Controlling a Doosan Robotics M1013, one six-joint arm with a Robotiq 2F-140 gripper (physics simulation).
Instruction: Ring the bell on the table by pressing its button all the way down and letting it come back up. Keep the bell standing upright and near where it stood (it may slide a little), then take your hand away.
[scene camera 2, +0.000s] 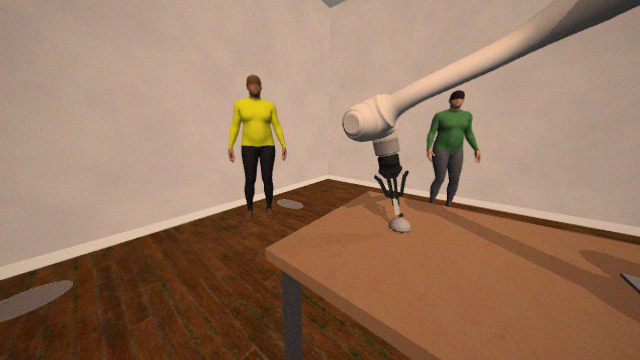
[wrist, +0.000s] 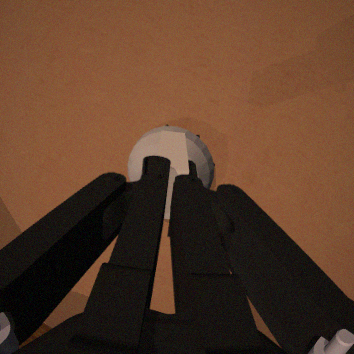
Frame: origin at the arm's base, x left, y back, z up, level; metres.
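Where they show: gripper, fingertip midpoint: (scene camera 2: 397, 213) (wrist: 170, 150).
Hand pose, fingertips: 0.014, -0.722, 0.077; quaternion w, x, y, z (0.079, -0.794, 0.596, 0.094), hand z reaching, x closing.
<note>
Each offset is from my fingertips to the top centre of the thing, as dx, dy, dz. "*": to the spot under its first point. Level surfaces: height alone.
The bell {-0.045, +0.002, -0.017} (scene camera 2: 400, 225) (wrist: 202, 159), a light grey dome with a small dark button {-0.045, +0.002, -0.017} (scene camera 2: 400, 215) on top, stands upright on the table {dz -0.083} (scene camera 2: 450, 290) (wrist: 150, 65). My gripper (scene camera 2: 397, 213) (wrist: 170, 150) is shut, with its pale fingertips together and nothing between them. It points down at the top of the bell. In the scene view the tips are right at the button, level with its top or slightly beside it; whether they touch it cannot be told. In the wrist view the tips cover the middle of the dome and hide the button.
Part of a dark-edged flat object (scene camera 2: 632, 283) shows at the right edge of the table. A person in yellow (scene camera 2: 257, 122) and a person in green (scene camera 2: 452, 130) stand beyond the table. The table's near left corner {* +0.395, -0.290, -0.085} (scene camera 2: 270, 252) lies left of the bell.
</note>
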